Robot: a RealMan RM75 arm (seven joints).
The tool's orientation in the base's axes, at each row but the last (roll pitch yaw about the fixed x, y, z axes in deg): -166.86 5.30 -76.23; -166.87 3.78 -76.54; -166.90 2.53 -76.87; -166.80 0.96 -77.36; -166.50 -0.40 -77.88; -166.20 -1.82 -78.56; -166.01 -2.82 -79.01; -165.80 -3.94 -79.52
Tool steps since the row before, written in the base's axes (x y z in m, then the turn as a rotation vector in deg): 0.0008 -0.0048 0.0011 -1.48 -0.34 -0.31; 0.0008 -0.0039 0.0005 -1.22 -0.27 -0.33; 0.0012 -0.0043 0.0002 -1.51 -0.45 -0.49; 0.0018 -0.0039 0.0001 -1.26 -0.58 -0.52; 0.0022 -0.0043 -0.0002 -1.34 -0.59 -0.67; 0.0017 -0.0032 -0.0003 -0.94 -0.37 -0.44; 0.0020 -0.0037 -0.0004 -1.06 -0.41 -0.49; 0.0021 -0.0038 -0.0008 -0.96 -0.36 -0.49
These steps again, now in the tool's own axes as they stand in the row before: 0.0047 0.0000 -0.0016 0.01 1.55 -0.04; 0.0039 0.0000 -0.0008 0.00 1.29 0.04; 0.0044 -0.0003 -0.0003 0.12 1.64 0.12; 0.0042 -0.0009 0.0000 0.30 1.44 0.19; 0.0047 -0.0012 0.0005 0.29 1.55 0.32; 0.0035 -0.0009 0.0006 0.16 1.07 0.20; 0.0040 -0.0011 0.0009 0.18 1.21 0.21; 0.0041 -0.0011 0.0014 0.15 1.10 0.24
